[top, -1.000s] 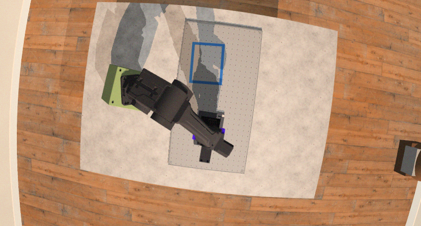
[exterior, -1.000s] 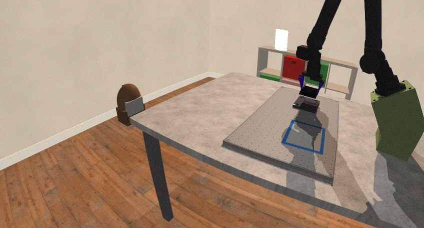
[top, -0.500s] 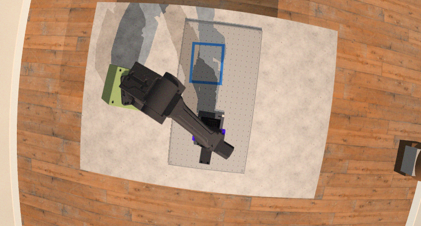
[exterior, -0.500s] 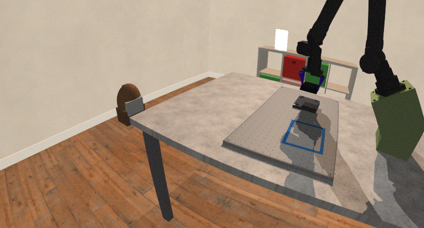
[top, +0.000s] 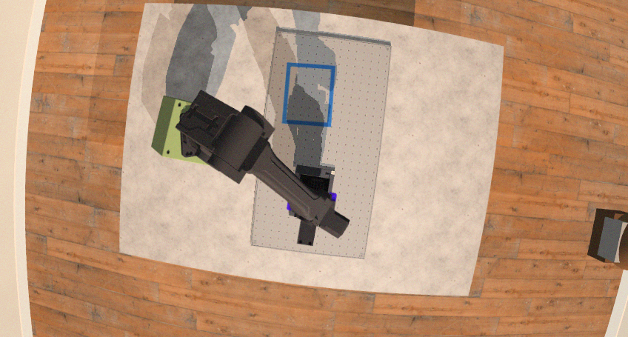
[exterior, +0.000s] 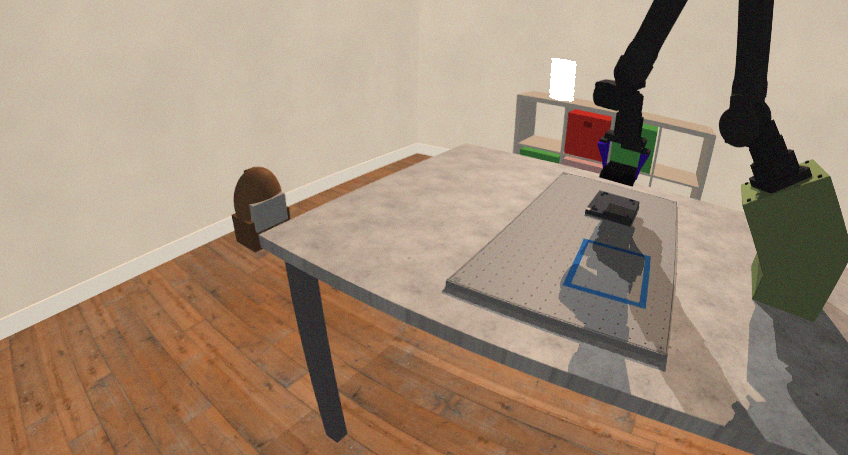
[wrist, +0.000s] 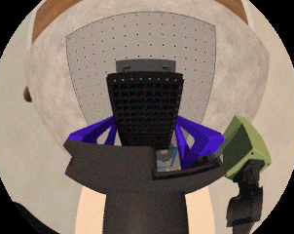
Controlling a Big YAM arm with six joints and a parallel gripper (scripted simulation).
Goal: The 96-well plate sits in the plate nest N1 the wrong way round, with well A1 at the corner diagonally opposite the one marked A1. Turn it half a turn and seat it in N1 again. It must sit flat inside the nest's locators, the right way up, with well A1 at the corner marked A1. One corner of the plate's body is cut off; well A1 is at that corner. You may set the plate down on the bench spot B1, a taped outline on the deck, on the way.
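Now: hand 10 cm above the grey plate nest N1. Also, from my hand: black 96-well plate: right at my hand.
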